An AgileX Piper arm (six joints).
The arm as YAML. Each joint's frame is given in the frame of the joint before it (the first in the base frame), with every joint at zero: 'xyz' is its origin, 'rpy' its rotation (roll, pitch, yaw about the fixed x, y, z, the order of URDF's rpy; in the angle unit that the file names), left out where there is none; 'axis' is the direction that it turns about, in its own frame. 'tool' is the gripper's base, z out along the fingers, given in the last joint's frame.
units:
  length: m
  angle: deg
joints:
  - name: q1
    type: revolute
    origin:
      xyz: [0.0, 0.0, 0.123]
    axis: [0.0, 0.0, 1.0]
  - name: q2
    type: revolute
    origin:
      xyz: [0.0, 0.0, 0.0]
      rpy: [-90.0, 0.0, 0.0]
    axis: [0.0, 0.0, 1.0]
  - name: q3
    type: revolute
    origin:
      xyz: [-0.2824, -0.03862, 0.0]
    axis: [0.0, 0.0, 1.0]
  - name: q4
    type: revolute
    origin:
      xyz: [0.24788, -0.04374, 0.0]
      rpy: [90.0, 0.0, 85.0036]
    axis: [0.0, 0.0, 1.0]
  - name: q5
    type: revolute
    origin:
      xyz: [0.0, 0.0, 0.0]
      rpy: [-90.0, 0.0, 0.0]
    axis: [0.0, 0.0, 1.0]
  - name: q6
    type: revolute
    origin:
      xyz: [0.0, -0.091, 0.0]
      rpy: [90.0, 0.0, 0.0]
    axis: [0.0, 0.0, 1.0]
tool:
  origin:
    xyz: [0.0, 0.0, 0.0]
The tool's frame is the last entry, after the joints.
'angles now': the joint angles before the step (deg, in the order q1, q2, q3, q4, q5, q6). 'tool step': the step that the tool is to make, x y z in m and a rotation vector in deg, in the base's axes. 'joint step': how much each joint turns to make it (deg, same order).
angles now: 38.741, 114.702, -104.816, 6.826, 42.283, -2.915
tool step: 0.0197, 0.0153, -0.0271, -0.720, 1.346, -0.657
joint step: -0.003, 6.616, -5.184, -0.346, -0.005, 0.932
